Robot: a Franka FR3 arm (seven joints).
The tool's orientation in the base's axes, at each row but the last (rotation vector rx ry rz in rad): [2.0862, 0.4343, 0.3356]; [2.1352, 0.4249, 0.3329]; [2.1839, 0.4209, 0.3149]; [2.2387, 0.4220, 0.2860]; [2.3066, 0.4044, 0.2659]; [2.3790, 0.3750, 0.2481]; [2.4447, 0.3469, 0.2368]
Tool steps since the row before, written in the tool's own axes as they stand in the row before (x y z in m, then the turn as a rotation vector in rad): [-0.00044, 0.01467, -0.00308, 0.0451, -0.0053, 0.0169]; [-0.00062, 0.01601, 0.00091, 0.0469, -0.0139, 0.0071]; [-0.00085, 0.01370, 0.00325, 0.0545, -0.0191, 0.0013]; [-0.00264, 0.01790, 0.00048, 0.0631, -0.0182, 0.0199]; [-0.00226, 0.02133, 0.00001, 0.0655, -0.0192, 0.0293]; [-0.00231, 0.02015, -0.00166, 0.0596, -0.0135, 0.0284]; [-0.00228, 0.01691, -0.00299, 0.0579, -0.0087, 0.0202]
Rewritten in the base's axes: [0.00090, -0.00505, 0.01409, 0.0464, 0.0093, -0.0103]; [0.00260, -0.00943, 0.01272, 0.0427, 0.0218, -0.0118]; [0.00298, -0.01046, 0.00899, 0.0466, 0.0320, -0.0120]; [0.00141, -0.01223, 0.01327, 0.0610, 0.0220, -0.0226]; [0.00232, -0.01485, 0.01530, 0.0659, 0.0173, -0.0296]; [0.00138, -0.01404, 0.01467, 0.0612, 0.0119, -0.0255]; [0.00026, -0.01171, 0.01276, 0.0584, 0.0125, -0.0163]
